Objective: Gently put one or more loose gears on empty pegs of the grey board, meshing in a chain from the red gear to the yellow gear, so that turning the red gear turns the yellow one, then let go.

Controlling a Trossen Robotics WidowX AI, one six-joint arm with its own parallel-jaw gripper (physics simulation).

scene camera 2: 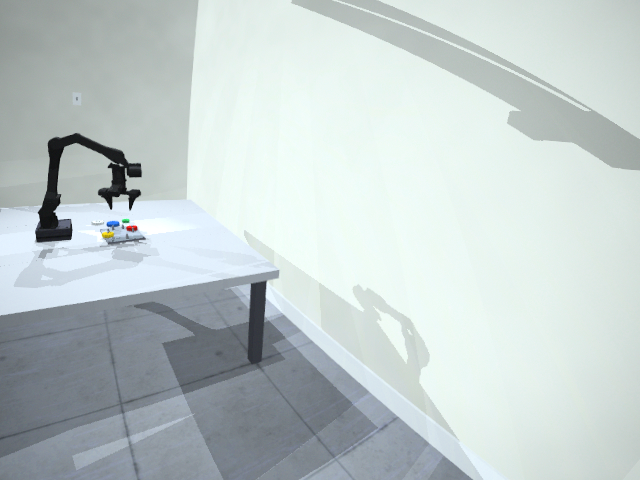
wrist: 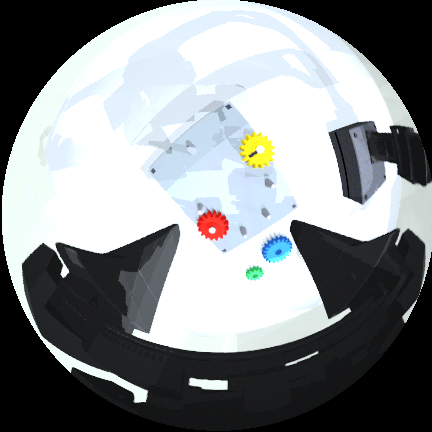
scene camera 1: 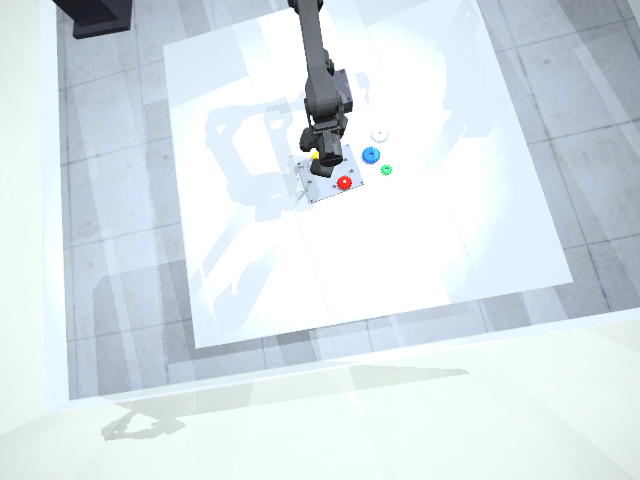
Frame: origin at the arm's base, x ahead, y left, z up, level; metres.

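Where they show: gripper, fingertip midpoint: [scene camera 2: 120, 210] [wrist: 236, 227]; arm's base, link origin: [scene camera 2: 49, 226] [wrist: 373, 145].
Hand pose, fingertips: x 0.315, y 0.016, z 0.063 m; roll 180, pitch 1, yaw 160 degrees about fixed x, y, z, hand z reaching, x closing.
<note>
Each offset is from my fingertips to the top centre of the thing. "spot": to the spot under its first point. Level surfaces: height alone.
The grey board {dx -0.005, dy -0.013, dz -0.089 m} [scene camera 1: 321, 192] [wrist: 172, 187] lies on the table with several empty pegs. The red gear {spot: dx +0.049, dy +0.040, dz -0.090 m} [scene camera 1: 344, 182] [scene camera 2: 132, 227] [wrist: 213, 225] and the yellow gear {spot: dx -0.067, dy -0.061, dz -0.097 m} [scene camera 1: 315, 155] [scene camera 2: 107, 235] [wrist: 257, 150] sit on its pegs, apart from each other. Loose on the table beside the board are a blue gear {dx -0.054, dy +0.144, dz -0.102 m} [scene camera 1: 370, 155] [scene camera 2: 112, 223] [wrist: 277, 248], a small green gear {dx +0.007, dy +0.194, dz -0.102 m} [scene camera 1: 386, 169] [scene camera 2: 125, 220] [wrist: 254, 273] and a white gear {dx -0.134, dy +0.182, dz -0.102 m} [scene camera 1: 379, 134] [scene camera 2: 97, 222], mostly hidden by a finger in the wrist view. My gripper [scene camera 2: 120, 209] [wrist: 236, 227] is open and empty, above the board and gears. The arm covers part of the board in scene camera 1.
The white table {dz -0.119 m} [scene camera 1: 372, 248] [scene camera 2: 206, 258] carries the board and gears. The arm's dark base [scene camera 2: 53, 230] [wrist: 359, 162] stands on it, near the white gear's side. Shadows of the arm fall across the table and board. A wall [scene camera 2: 413, 206] rises past the table.
</note>
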